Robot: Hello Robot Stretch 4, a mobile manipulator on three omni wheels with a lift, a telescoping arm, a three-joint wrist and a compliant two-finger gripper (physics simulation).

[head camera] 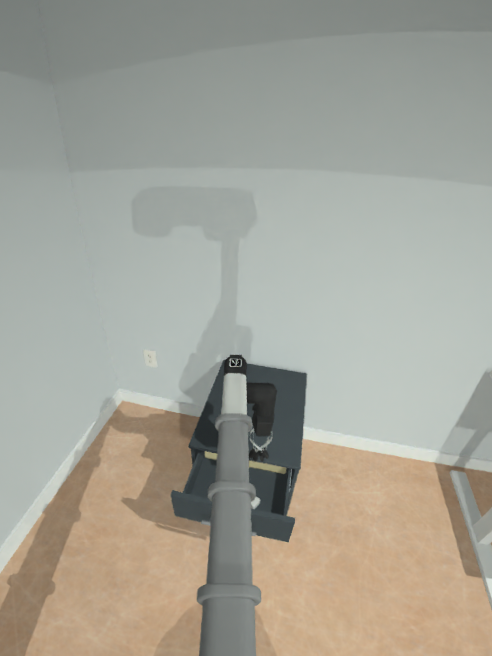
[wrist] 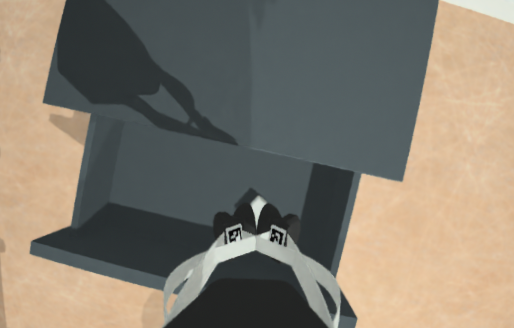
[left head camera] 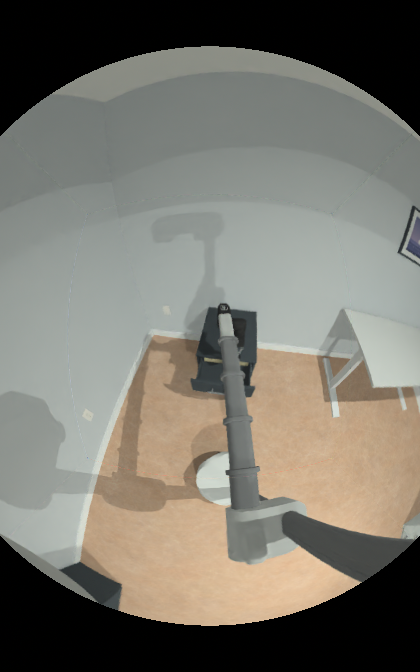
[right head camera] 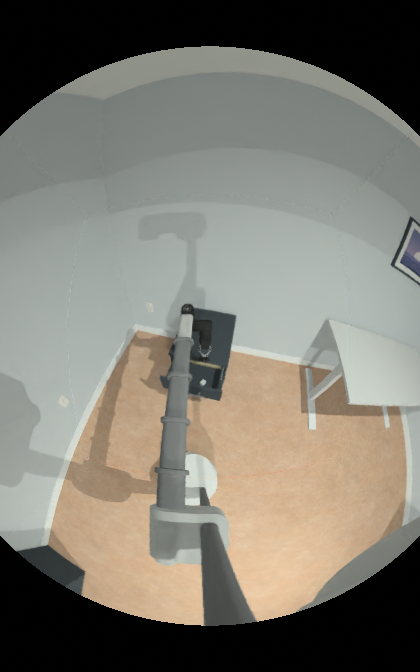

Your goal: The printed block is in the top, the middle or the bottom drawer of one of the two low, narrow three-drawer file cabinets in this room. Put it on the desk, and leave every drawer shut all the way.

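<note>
The dark file cabinet (head camera: 291, 413) (left head camera: 212, 325) (right head camera: 223, 330) (wrist: 340, 85) stands against the wall with one drawer (head camera: 272, 525) (left head camera: 202, 385) (right head camera: 212, 393) (wrist: 175, 175) pulled out. I cannot tell for certain which drawer level it is. The small white block (head camera: 255, 502) (right head camera: 202, 382) (wrist: 258, 202) lies on the drawer floor, partly hidden by the fingertips in the wrist view. My gripper (head camera: 258, 454) (right head camera: 204, 356) (wrist: 257, 221) is shut and empty, raised above the cabinet's front edge and apart from the block. It is hidden behind the arm in the left head view. The white desk (left head camera: 395, 352) (right head camera: 380, 372) stands to the right.
A dark box-like piece (left head camera: 97, 582) (right head camera: 55, 569), perhaps the other cabinet, is at the lower left. My telescoping arm (head camera: 231, 540) (left head camera: 240, 425) (right head camera: 175, 425) reaches over the open drawer. The round white base (left head camera: 212, 477) (right head camera: 202, 472) is below the arm. Walls meet behind and left of the cabinet.
</note>
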